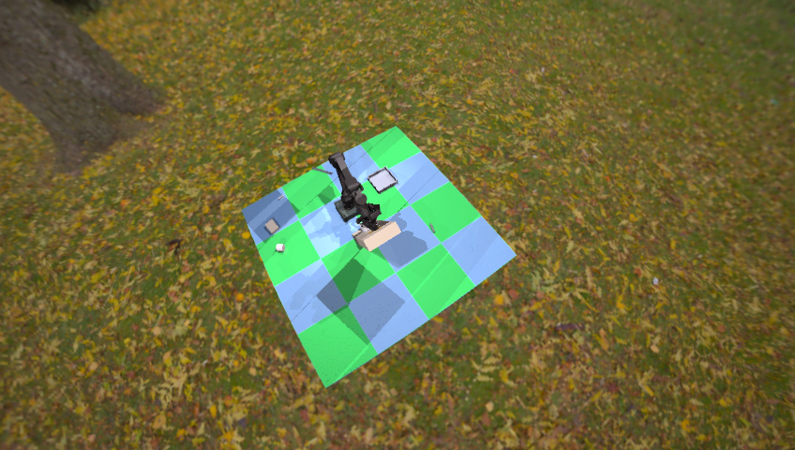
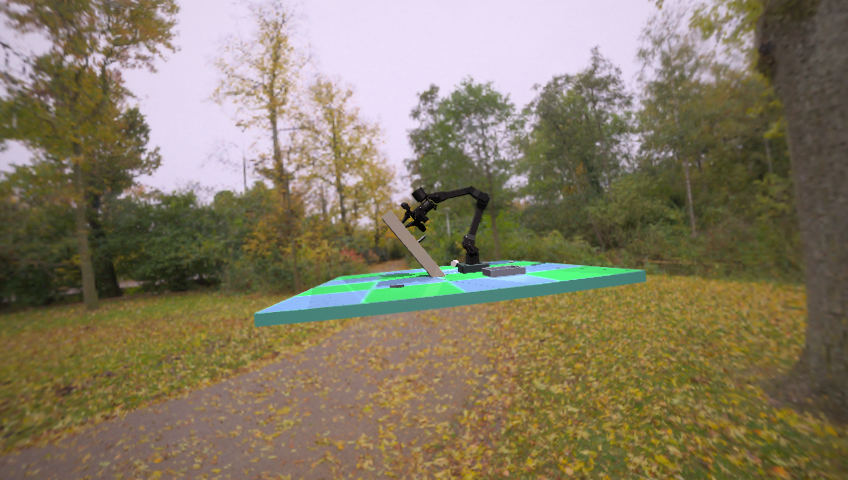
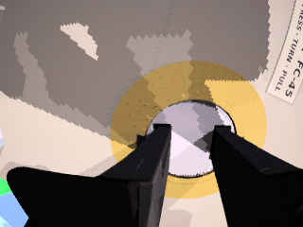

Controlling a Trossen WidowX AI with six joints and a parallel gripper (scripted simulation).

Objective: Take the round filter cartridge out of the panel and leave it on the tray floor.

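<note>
Now: the round filter cartridge 1 cm below my gripper tip and 1 cm ahead of it. From my gripper tip the other things lie so: thin grey bar: 32 cm to the left, 27 cm below, 11 cm ahead; pale flat square: 64 cm behind, 38 cm to the right, 27 cm below; grey square tray: 37 cm behind, 36 cm to the left, 27 cm below.
</note>
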